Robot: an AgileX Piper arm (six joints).
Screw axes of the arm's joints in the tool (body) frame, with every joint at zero. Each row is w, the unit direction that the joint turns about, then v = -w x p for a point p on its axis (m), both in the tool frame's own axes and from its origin. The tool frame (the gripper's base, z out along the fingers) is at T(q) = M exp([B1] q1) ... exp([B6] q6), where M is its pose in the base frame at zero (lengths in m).
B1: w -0.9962 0 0.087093 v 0 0.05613 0
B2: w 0 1 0 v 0.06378 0 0.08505
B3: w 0 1 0 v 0.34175 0 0.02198
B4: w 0 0 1 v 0 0 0
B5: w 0 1 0 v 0.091 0 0
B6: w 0 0 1 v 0 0 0
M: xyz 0.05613 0 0.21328 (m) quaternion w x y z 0.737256 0 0.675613 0
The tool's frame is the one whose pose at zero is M.
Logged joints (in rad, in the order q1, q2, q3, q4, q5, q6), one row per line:
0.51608 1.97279 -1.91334 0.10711 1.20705 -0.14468
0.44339 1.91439 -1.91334 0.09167 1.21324 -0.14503
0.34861 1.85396 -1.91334 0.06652 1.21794 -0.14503
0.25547 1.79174 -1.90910 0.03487 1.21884 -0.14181
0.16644 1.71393 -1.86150 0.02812 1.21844 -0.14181
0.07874 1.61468 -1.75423 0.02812 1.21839 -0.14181
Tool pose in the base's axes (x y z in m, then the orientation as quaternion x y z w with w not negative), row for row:
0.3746 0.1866 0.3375 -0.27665 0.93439 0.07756 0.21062
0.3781 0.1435 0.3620 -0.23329 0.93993 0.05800 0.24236
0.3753 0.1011 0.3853 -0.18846 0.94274 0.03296 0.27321
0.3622 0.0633 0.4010 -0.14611 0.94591 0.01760 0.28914
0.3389 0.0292 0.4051 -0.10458 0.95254 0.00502 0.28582
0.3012 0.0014 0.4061 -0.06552 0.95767 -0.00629 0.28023
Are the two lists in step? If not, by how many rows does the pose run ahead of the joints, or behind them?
The pose runs 1 row ahead of the joints: the pose in row i belongs to the joints in row i + 1.
